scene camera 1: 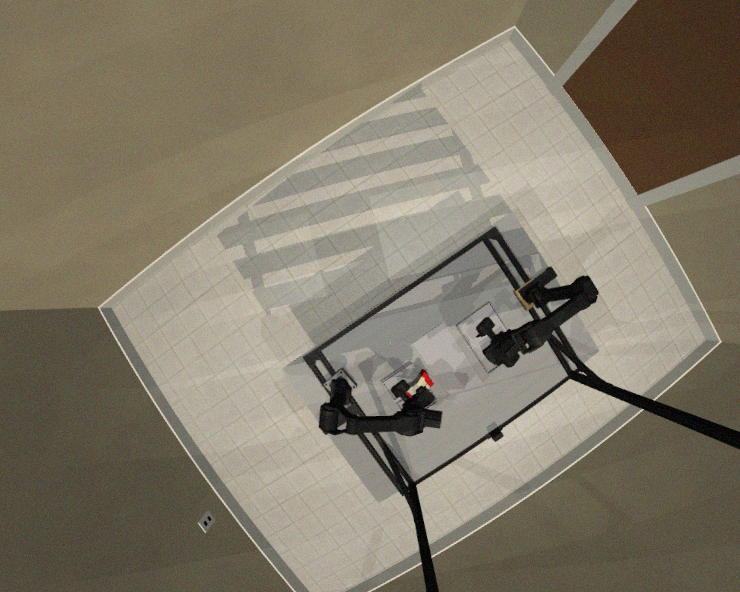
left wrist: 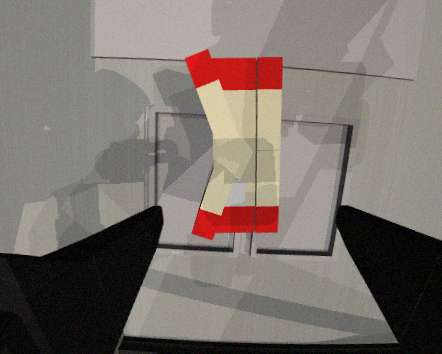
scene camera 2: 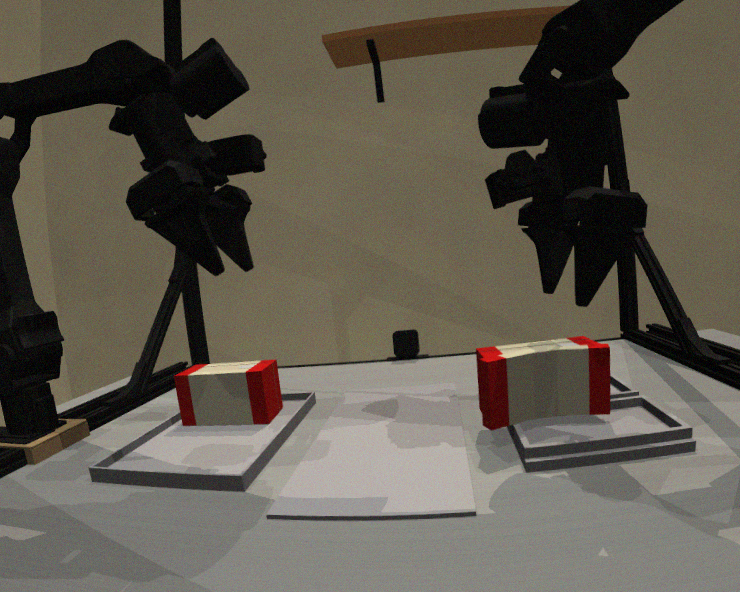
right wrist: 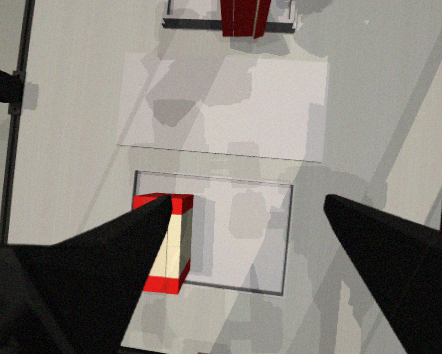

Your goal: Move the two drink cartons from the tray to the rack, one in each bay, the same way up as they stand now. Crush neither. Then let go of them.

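Frame: origin at the left arm's base, x ahead, y left, z up, level; millimetres.
Seen in the pictures: left gripper, fingertip midpoint: [scene camera 1: 413, 396] [left wrist: 249, 214] [scene camera 2: 563, 299]; right gripper, fingertip midpoint: [scene camera 1: 484, 345] [scene camera 2: 236, 271] [right wrist: 247, 201]; left arm's base, link origin: [scene camera 1: 340, 385]; right arm's base, link origin: [scene camera 1: 530, 294] [scene camera 2: 33, 430].
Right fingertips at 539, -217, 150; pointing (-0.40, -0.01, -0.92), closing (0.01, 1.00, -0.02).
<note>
Offsets run from my right fingertips to a thing's top centre, as dx, dy, dz. "pt": to the spot under its first point. Level surfaces: height alone.
A cream carton with red ends @(-296, +16, -106) [scene camera 1: 425, 381] [scene camera 2: 549, 385] [left wrist: 267, 120] lies across the rack @(-341, -3, -174) [scene camera 2: 611, 442] [left wrist: 340, 190], over the divider @(pt -407, +7, -184) [left wrist: 242, 245] between the bays, with one end past the rim. One long side is bent inward. My left gripper [scene camera 2: 564, 297] [left wrist: 249, 214] is open above it, its fingers clear of the carton. The other carton @(pt +66, -75, -152) [scene camera 2: 222, 398] [right wrist: 173, 245] sits near one side of the tray @(+67, -50, -178) [scene camera 2: 166, 481] [right wrist: 289, 240] and looks undented. My right gripper [scene camera 2: 233, 270] [right wrist: 247, 201] is open, high above the tray; its left finger in the wrist view hides part of that carton.
A flat pale mat @(dz -190) [scene camera 2: 382, 469] [left wrist: 150, 30] [right wrist: 280, 110] lies between tray and rack. A small black block [scene camera 2: 405, 343] stands at the table's far edge in scene camera 2. Black frame bars edge the table, and a wooden shelf [scene camera 2: 444, 38] is on the wall.
</note>
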